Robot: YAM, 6 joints.
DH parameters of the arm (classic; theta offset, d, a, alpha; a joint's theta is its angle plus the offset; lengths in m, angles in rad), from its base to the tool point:
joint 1: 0 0.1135 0.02 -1.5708
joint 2: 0 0 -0.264 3.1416
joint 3: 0.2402 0 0.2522 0
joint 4: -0.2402 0 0.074 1.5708
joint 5: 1.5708 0 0 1.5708
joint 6: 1.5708 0.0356 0 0
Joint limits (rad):
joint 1: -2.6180..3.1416
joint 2: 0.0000..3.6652
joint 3: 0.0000..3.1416
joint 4: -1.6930..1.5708
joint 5: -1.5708..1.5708
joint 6: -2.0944..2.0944
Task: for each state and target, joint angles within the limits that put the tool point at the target. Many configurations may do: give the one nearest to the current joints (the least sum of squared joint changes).
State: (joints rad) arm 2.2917 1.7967 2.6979 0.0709 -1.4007 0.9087
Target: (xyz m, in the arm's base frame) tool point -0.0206 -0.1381 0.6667
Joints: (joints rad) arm 1.6805 1.0788 2.5904 -0.1466 -1.5708 0.9087
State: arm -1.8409 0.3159 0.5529 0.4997 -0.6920 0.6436
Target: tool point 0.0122 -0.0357 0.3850
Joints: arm -1.8685 0.1791 0.5536 0.5132 -0.6710 0.6436
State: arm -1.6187 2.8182 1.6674 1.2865 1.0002 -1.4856
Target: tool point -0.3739 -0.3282 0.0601
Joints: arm -2.3583 2.6471 1.4996 1.3689 1.0715 -1.4856
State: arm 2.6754 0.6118 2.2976 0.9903 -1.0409 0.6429
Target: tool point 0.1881 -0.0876 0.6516
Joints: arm 2.8459 0.9301 2.2971 0.8701 -0.9516 0.6429
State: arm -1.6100 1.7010 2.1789 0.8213 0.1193 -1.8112
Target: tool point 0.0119 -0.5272 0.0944
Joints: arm -1.5403 2.4563 1.5456 0.6379 0.1169 -1.8112
